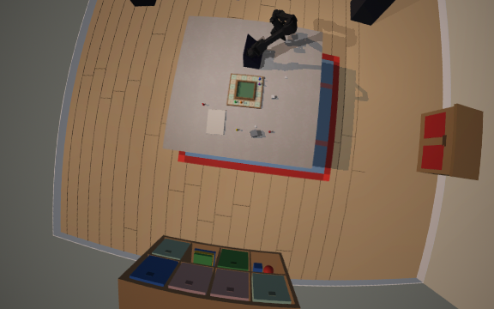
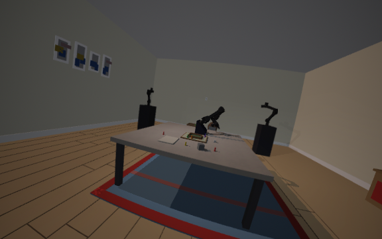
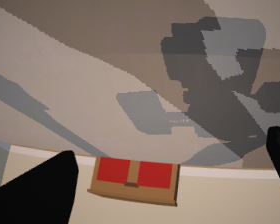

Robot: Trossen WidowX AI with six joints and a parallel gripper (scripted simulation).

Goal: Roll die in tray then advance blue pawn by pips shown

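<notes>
The die is 540 mm ahead of my gripper tip, 50 mm to the right of it and 70 mm below it. Also, from my gripper tip: blue pawn (400 mm ahead, 180 mm to the right, 50 mm below); green tray (510 mm ahead, 290 mm to the right, 70 mm below); grey block (870 mm ahead, 170 mm to the right, 60 mm below).
</notes>
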